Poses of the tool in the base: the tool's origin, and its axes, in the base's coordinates. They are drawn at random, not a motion.
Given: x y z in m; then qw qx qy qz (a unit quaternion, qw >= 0).
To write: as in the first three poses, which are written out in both.
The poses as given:
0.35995 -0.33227 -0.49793 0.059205 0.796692 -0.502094 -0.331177
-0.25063 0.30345 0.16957 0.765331 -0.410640 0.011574 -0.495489
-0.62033 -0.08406 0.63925 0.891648 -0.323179 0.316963 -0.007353
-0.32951 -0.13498 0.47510 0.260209 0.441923 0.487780 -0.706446
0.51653 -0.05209 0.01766 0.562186 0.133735 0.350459 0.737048
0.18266 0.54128 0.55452 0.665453 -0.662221 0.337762 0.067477
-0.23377 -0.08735 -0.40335 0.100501 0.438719 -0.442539 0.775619
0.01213 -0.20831 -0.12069 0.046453 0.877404 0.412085 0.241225
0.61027 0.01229 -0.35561 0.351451 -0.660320 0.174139 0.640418
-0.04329 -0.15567 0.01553 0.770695 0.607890 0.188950 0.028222
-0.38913 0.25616 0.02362 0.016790 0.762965 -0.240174 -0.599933
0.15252 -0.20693 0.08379 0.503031 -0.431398 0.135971 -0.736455
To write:
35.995 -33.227 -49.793 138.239 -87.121 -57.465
-25.063 30.345 16.957 -51.121 1.441 -61.684
-62.033 -8.406 63.925 -38.432 37.693 -0.874
-32.951 -13.498 47.510 68.578 75.694 -109.627
51.653 -5.209 1.766 18.044 47.286 99.447
18.266 54.128 55.452 -85.671 43.696 8.729
-23.377 -8.735 -40.335 74.284 -74.931 131.329
1.213 -20.831 -12.069 153.426 72.059 42.182
61.027 1.229 -35.561 -97.931 25.826 94.980
-4.329 -15.567 1.553 75.525 23.475 3.506
-38.913 25.616 2.362 135.885 -42.775 -106.849
15.252 -20.693 8.379 -59.697 18.816 -101.912

